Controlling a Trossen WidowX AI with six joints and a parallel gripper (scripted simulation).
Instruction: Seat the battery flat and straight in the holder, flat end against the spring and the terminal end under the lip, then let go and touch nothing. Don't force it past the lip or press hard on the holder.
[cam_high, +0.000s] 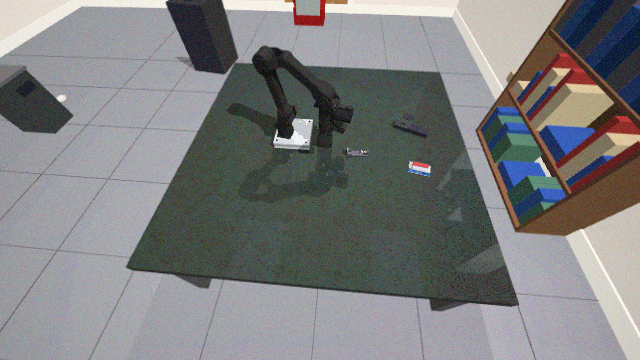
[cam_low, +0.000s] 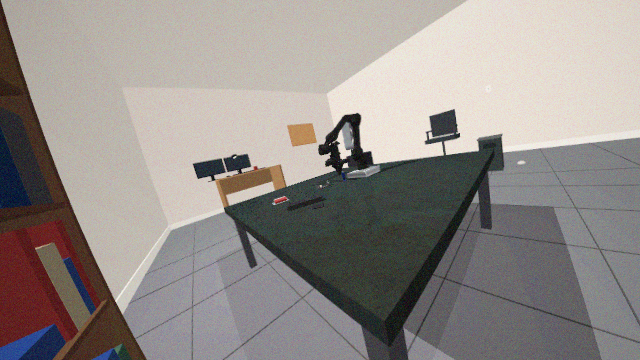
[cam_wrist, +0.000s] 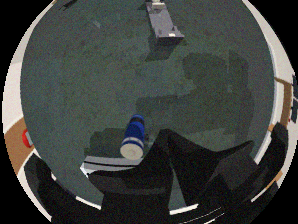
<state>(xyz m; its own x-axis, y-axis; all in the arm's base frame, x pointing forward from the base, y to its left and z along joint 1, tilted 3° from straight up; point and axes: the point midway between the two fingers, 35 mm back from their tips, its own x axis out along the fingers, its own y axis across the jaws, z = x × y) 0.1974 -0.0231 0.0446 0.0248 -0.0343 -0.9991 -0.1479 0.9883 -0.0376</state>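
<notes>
Now: the blue battery 30 mm to the left of my gripper tip, 10 mm below it and 10 mm behind it. Round my gripper tip: blue card: 430 mm ahead, 30 mm below, 20 mm to the right; long black bar: 380 mm ahead, 230 mm to the left, 30 mm below.
</notes>
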